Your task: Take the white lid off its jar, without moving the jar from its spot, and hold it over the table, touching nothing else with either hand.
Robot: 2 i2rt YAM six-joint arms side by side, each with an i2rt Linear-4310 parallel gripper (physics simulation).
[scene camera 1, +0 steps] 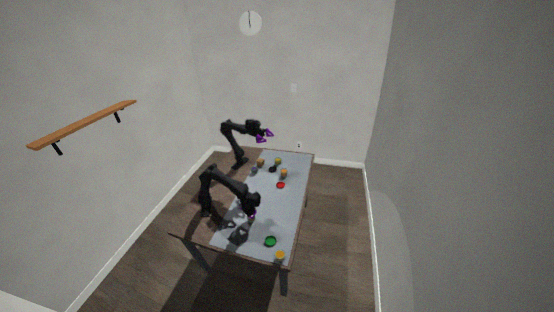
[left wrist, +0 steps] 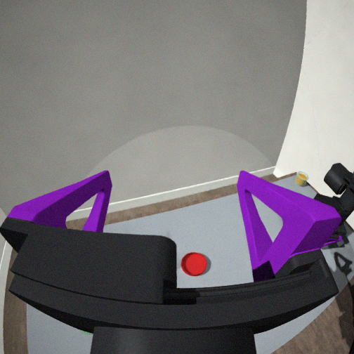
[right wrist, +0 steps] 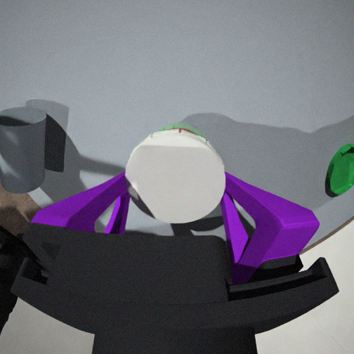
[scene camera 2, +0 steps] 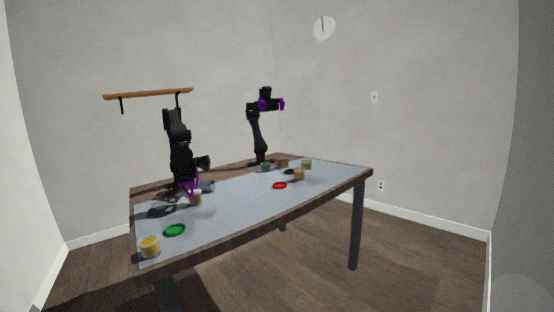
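Where they show: left gripper, between the fingertips: (scene camera 1: 270,138) (scene camera 2: 275,104); right gripper, between the fingertips: (scene camera 1: 250,215) (scene camera 2: 193,193); left arm's base, origin of its link: (scene camera 1: 240,163); right arm's base, origin of its link: (scene camera 1: 206,206).
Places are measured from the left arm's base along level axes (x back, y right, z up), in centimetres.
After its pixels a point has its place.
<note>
The white lid (scene camera 2: 198,191) @(z 5.9, x -52.9, y 43.1 cm) (right wrist: 175,190) sits on top of its jar (scene camera 1: 251,220) @(z 2.8, x -54.1, y 47.4 cm) (scene camera 2: 196,199) @(z 3.1, x -54.6, y 44.5 cm), a clear jar with reddish contents. In the right wrist view a green-tinted edge of the jar (right wrist: 172,127) shows behind the lid; the rest is hidden. My right gripper (scene camera 1: 252,214) @(z 4.8, x -51.8, y 45.5 cm) (scene camera 2: 191,191) @(z 4.8, x -51.8, y 45.5 cm) (right wrist: 174,178) is shut on the lid, one fingertip on each side of it. I see no gap between lid and jar. My left gripper (scene camera 1: 265,136) @(z 39.2, x -39.2, y -0.1 cm) (scene camera 2: 272,104) @(z 39.2, x -39.2, y -0.1 cm) (left wrist: 174,177) is open and empty, high above the far part of the table.
A grey cup (scene camera 2: 207,186) @(z 3.4, x -40.9, y 39.1 cm) (right wrist: 22,152) is near the jar. A green lid (scene camera 1: 270,241) @(z 0.3, x -73.4, y 52.6 cm) (scene camera 2: 175,230) @(z 0.3, x -73.2, y 52.3 cm) (right wrist: 343,172) and a yellow jar (scene camera 1: 280,255) @(z 4.0, x -85.1, y 58.7 cm) (scene camera 2: 149,247) @(z 4.0, x -87.2, y 57.5 cm) (left wrist: 302,178) lie near one end. A red lid (scene camera 1: 280,185) @(z 0.3, x -50.6, y 5.5 cm) (scene camera 2: 280,185) @(z 0.3, x -49.9, y 4.7 cm) (left wrist: 194,264), a black lid (scene camera 1: 272,169) @(z 0.3, x -32.8, y -8.6 cm) (scene camera 2: 289,171) @(z 0.4, x -31.2, y -8.3 cm) and several jars are farther off.
</note>
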